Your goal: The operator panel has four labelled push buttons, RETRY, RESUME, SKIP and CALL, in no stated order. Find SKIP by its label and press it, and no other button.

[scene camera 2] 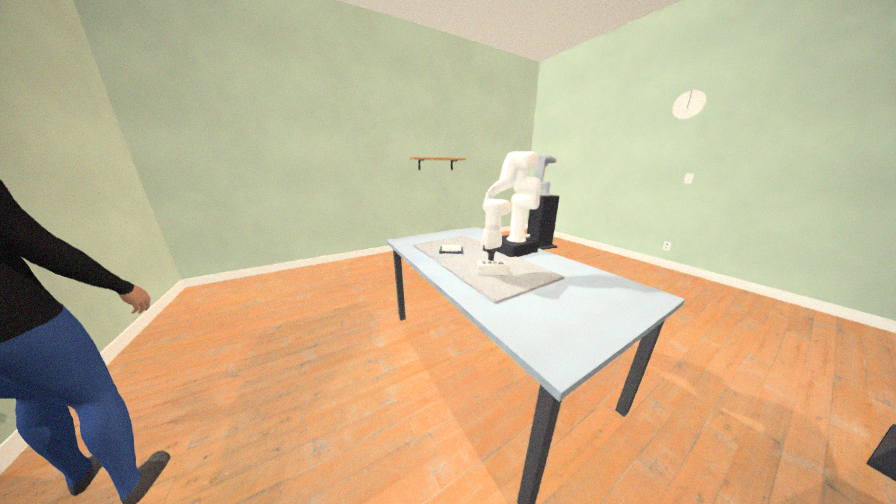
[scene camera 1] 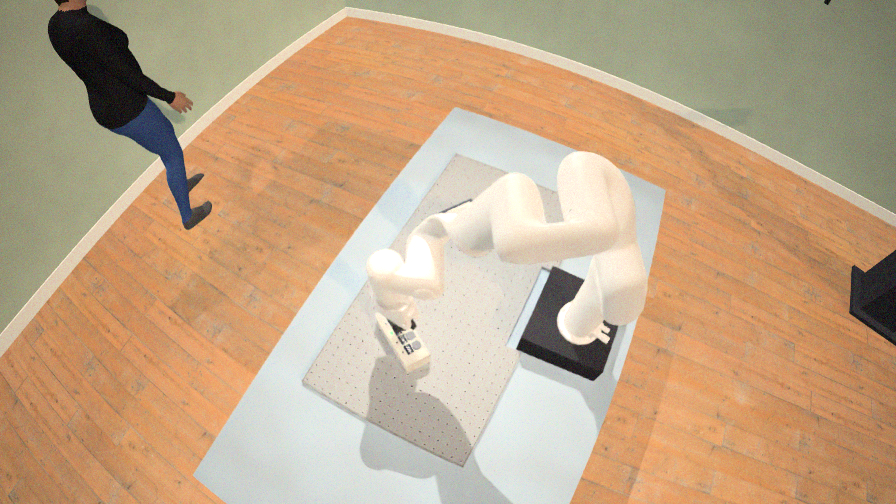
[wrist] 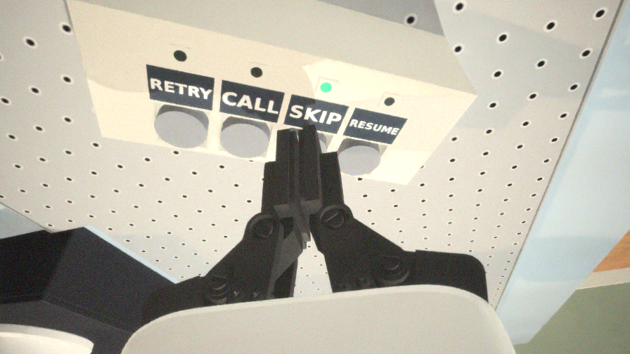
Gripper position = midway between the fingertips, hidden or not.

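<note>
Scene camera 1 shows the gripper [scene camera 1: 399, 327] together with a cream operator panel [scene camera 1: 411, 359]. In the wrist view the panel [wrist: 355, 76] appears again, as does the gripper [wrist: 303, 150].
</note>
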